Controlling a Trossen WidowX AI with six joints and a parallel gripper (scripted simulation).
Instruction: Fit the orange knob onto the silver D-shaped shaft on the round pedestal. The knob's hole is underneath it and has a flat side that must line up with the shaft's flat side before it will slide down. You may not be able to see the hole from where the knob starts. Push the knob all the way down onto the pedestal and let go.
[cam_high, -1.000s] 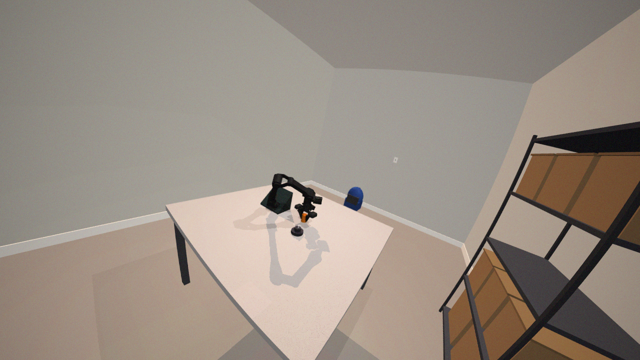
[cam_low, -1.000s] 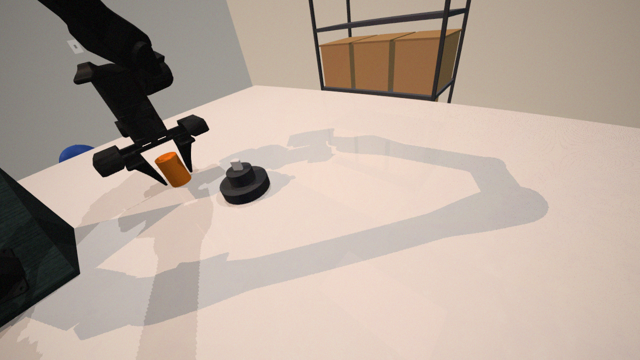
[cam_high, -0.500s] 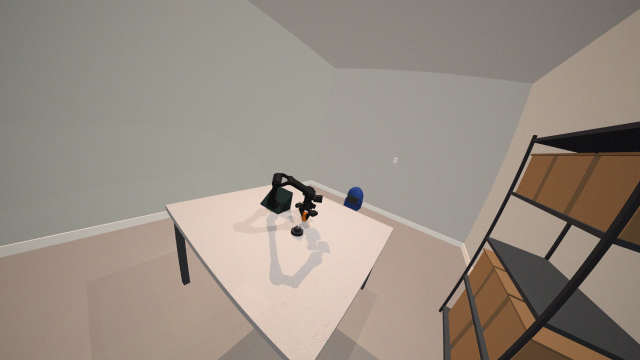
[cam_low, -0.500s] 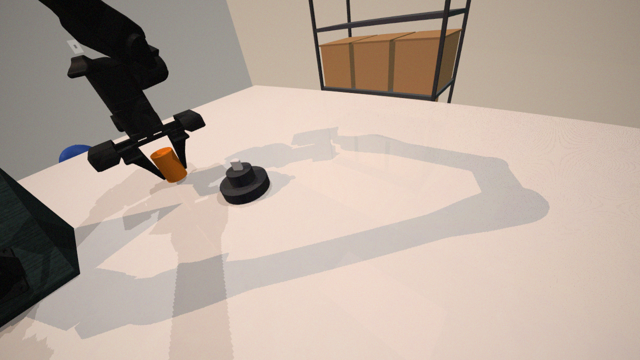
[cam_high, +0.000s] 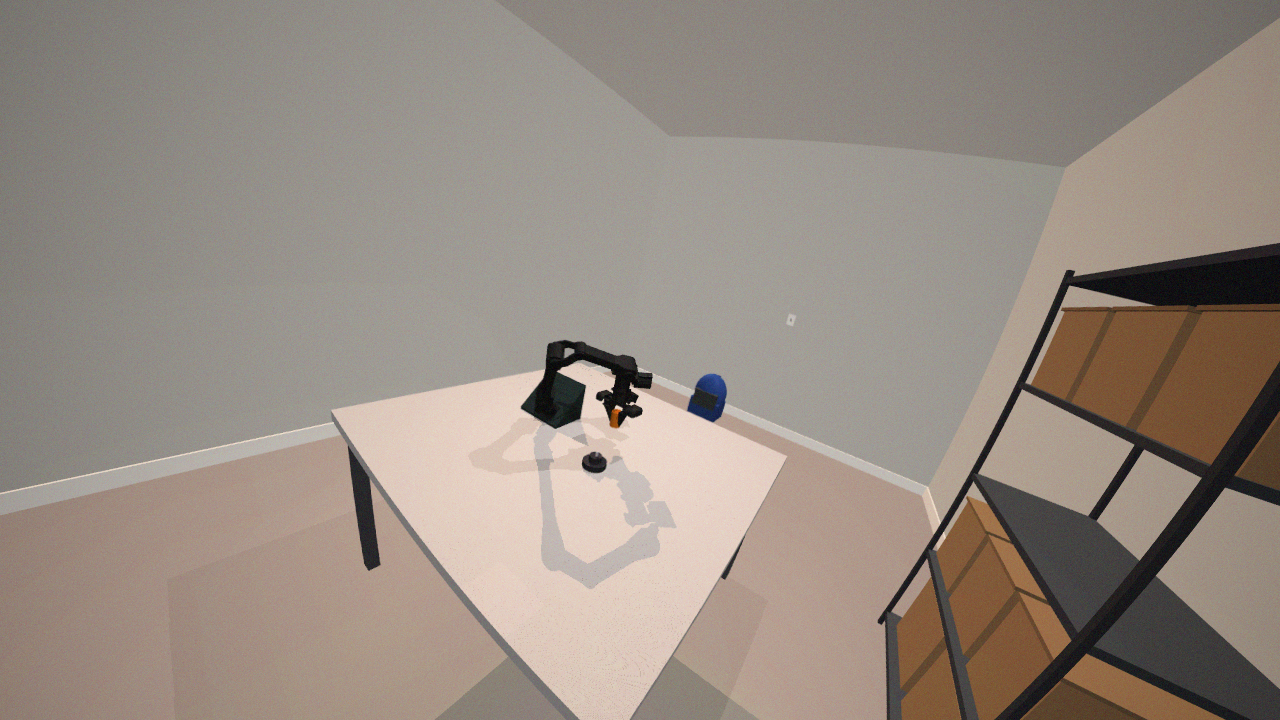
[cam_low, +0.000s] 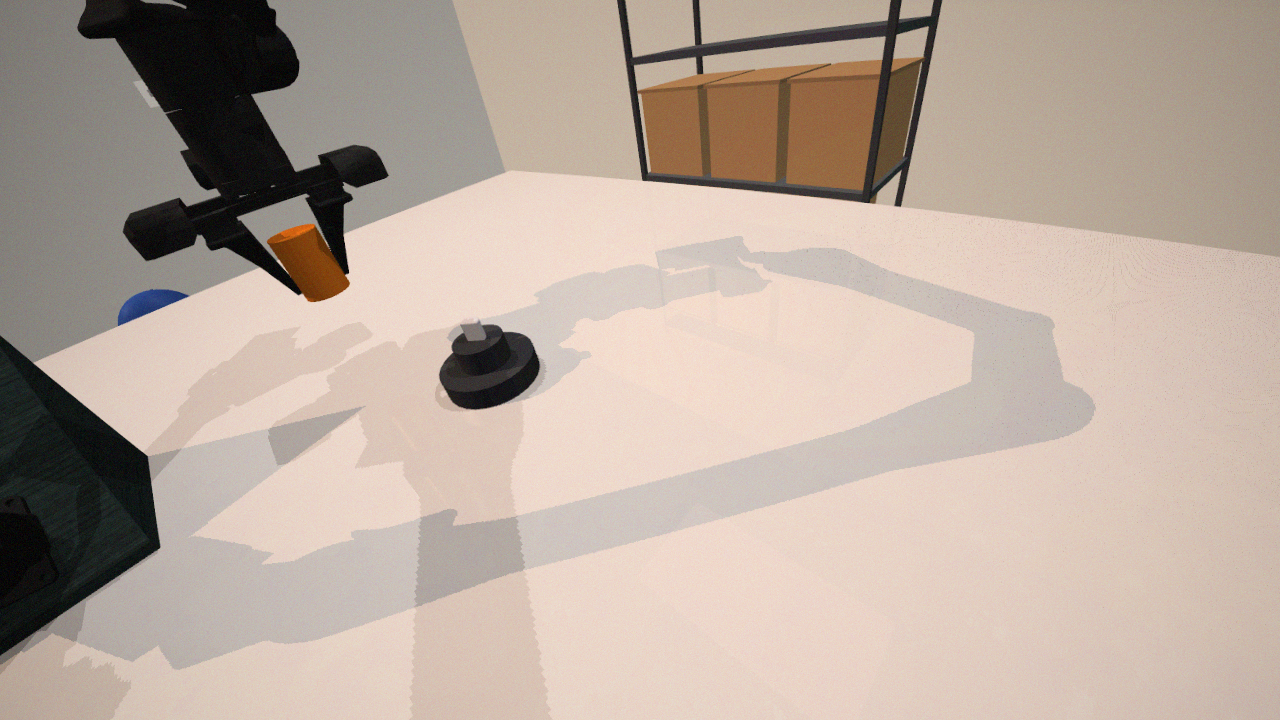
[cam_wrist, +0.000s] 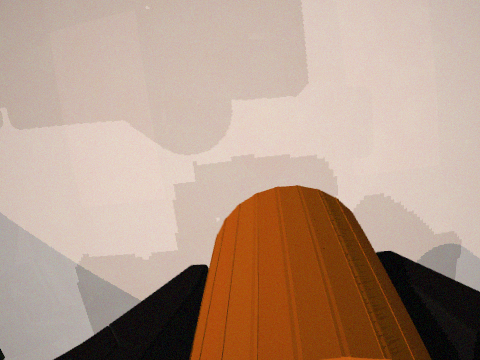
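The orange knob is 3 cm above my gripper tip. The rest, counted from my gripper tip: round black pedestal (7 cm ahead, 16 cm to the right, 6 cm below).
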